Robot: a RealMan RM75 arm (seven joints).
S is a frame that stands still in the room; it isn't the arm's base.
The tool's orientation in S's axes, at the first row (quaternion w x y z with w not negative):
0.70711, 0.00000, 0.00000, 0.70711
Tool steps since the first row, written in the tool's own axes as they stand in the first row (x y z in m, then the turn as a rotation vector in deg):
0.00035, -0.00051, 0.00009, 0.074, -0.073, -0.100
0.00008, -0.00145, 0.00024, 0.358, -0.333, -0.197
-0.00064, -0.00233, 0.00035, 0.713, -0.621, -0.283
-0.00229, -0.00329, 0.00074, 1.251, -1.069, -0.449
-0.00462, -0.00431, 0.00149, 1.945, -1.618, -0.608
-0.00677, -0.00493, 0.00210, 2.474, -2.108, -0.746
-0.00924, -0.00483, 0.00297, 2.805, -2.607, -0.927
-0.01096, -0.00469, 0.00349, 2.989, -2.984, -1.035
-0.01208, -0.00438, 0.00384, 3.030, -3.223, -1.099
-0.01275, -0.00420, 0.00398, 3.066, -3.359, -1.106
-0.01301, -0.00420, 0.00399, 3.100, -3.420, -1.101
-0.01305, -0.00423, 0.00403, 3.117, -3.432, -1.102
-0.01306, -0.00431, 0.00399, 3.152, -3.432, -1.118
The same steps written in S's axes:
0.00051, 0.00035, 0.00009, 0.073, 0.074, -0.100
0.00145, 0.00008, 0.00024, 0.333, 0.358, -0.197
0.00233, -0.00064, 0.00035, 0.621, 0.713, -0.283
0.00329, -0.00229, 0.00074, 1.069, 1.251, -0.449
0.00431, -0.00462, 0.00149, 1.618, 1.945, -0.608
0.00493, -0.00677, 0.00210, 2.108, 2.474, -0.746
0.00483, -0.00924, 0.00297, 2.607, 2.805, -0.927
0.00469, -0.01096, 0.00349, 2.984, 2.989, -1.035
0.00438, -0.01208, 0.00384, 3.223, 3.030, -1.099
0.00420, -0.01275, 0.00398, 3.359, 3.066, -1.106
0.00420, -0.01301, 0.00399, 3.420, 3.100, -1.101
0.00423, -0.01305, 0.00403, 3.432, 3.117, -1.102
0.00431, -0.01306, 0.00399, 3.432, 3.152, -1.118

